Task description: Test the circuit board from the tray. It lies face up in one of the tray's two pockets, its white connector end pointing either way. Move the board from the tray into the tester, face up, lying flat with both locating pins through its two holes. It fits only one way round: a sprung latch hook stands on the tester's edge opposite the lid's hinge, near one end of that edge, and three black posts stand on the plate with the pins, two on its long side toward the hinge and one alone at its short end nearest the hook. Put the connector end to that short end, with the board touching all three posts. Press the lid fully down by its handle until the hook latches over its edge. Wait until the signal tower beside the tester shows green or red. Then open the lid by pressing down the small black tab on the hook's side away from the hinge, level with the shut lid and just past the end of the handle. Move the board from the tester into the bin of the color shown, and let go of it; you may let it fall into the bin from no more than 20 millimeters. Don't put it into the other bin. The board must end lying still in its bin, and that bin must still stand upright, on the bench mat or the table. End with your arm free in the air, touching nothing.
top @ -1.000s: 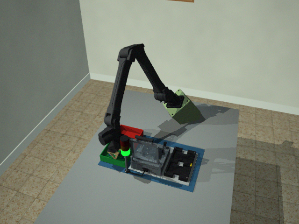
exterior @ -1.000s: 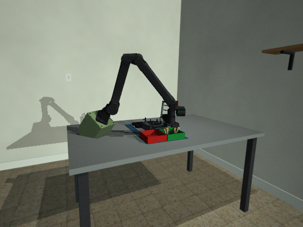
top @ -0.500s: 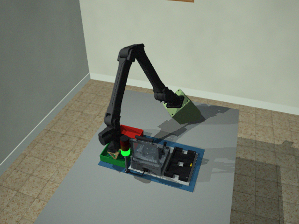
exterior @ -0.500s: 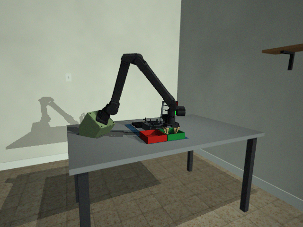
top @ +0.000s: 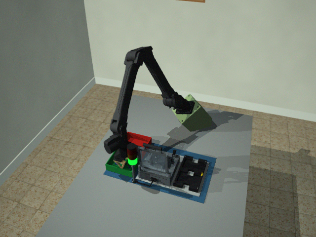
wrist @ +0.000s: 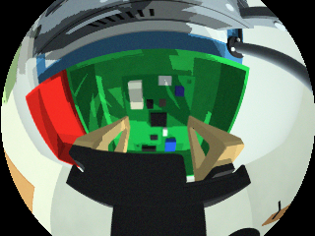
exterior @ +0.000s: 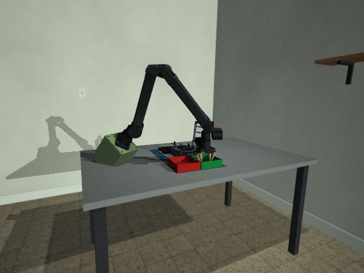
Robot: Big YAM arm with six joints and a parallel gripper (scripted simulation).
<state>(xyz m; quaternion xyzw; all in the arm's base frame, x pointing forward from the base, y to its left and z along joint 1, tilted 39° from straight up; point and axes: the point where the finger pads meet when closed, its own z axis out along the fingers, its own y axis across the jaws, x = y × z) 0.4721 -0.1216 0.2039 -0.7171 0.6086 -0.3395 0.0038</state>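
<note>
Right now the green bin is right at my hand. Round my hand: tester plate 200 mm to the left, 60 mm above, 50 mm behind; green circuit board right at my hand; red bin 150 mm behind, 10 mm to the right.
</note>
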